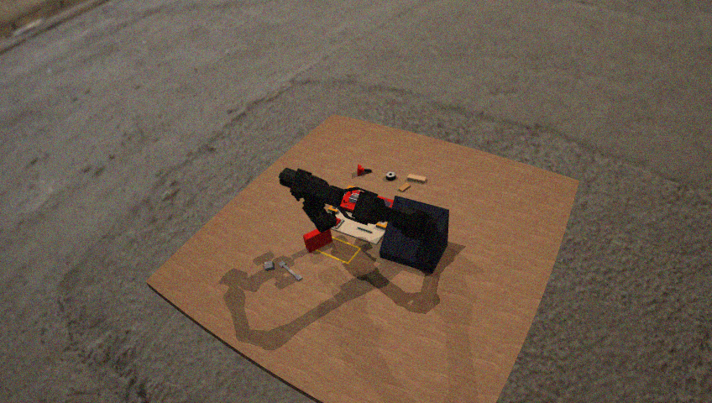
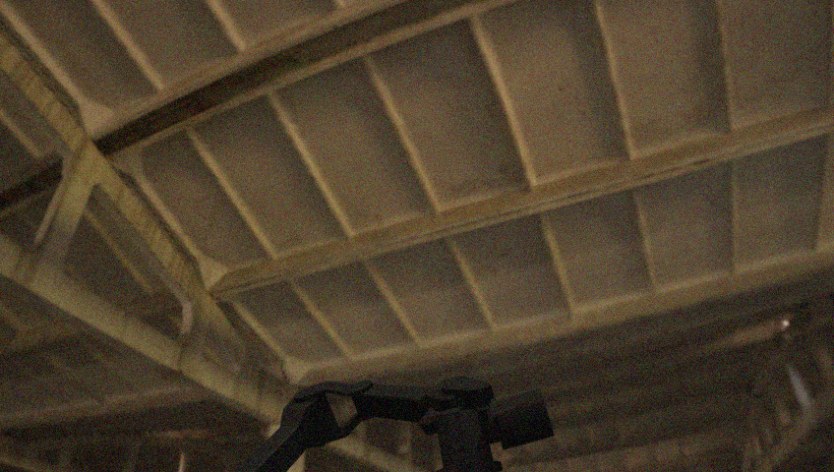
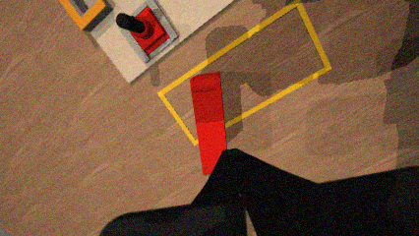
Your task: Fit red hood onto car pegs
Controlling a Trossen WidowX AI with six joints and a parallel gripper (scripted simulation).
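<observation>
Right now the red hood is 8 cm below my gripper tip and 1 cm ahead of it. The rest, counted from my gripper tip: jig plate: 22 cm to the right, 11 cm below, 4 cm behind.
</observation>
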